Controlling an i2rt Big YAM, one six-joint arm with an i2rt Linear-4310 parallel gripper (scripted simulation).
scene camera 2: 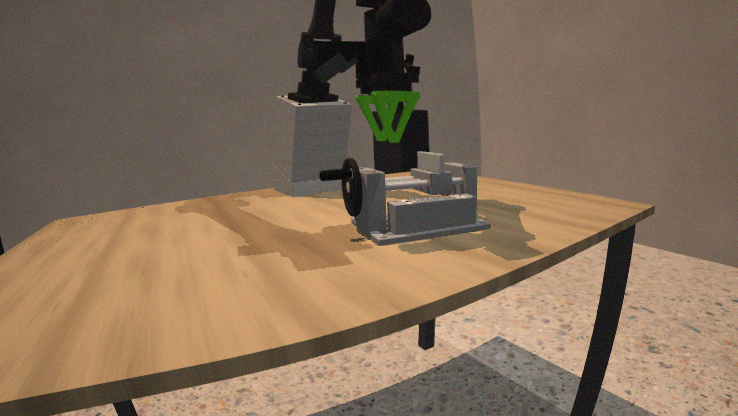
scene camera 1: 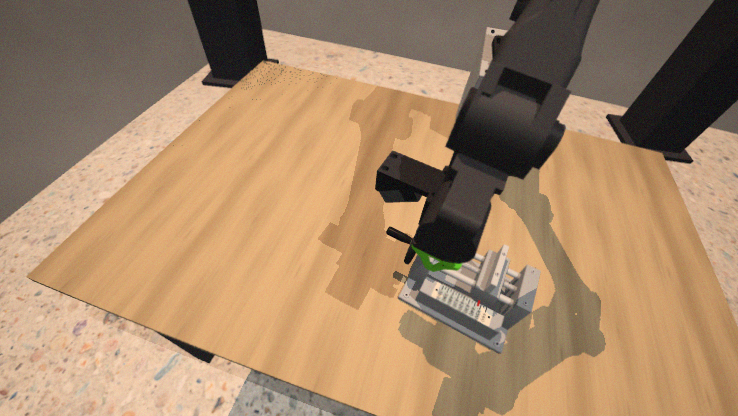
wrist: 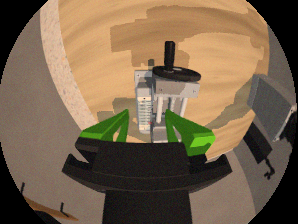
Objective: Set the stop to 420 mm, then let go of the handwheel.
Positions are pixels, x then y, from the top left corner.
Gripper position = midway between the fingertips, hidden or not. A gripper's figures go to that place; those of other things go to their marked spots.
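The gripper (scene camera 2: 387,141) is 57 cm from the lens, and a black handwheel (scene camera 2: 351,179) stands 60 cm from the lens.
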